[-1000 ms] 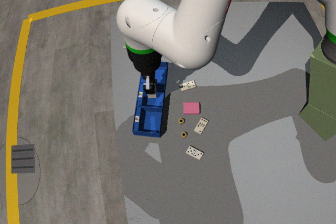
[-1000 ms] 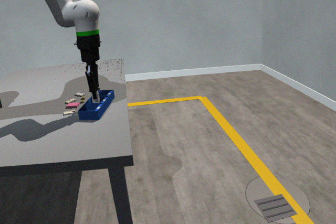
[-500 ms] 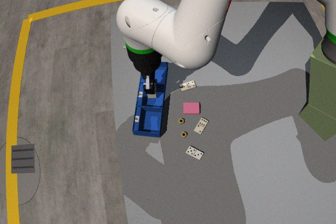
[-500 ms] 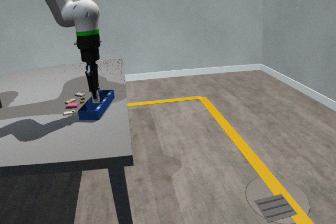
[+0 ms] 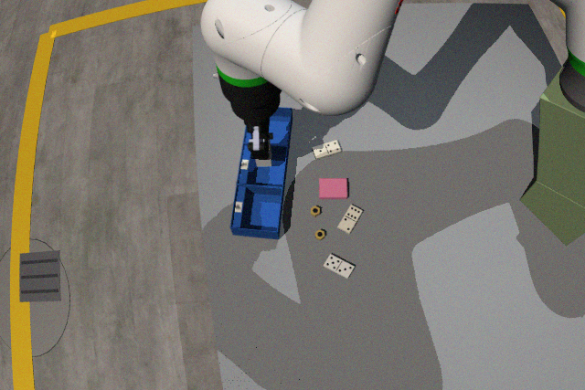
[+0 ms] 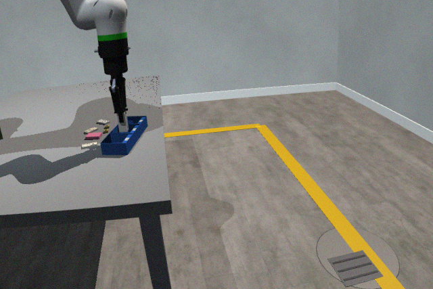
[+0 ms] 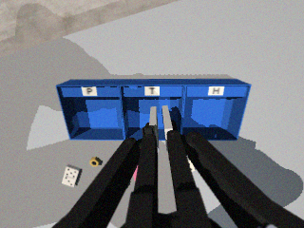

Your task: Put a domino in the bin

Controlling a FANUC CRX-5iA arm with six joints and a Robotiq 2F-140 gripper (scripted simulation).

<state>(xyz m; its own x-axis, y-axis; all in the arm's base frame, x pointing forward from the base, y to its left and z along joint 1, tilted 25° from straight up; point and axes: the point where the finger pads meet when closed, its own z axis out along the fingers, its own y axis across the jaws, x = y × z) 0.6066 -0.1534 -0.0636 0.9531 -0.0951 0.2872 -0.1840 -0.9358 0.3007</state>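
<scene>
Now: the blue three-part bin strip 50 mm below my hand, 10 mm to the left of it and 10 mm ahead of it. From my hand the other things lie so: pink block 110 mm behind, 70 mm to the left, 60 mm below; white domino 130 mm to the left, 130 mm behind, 60 mm below.
</scene>
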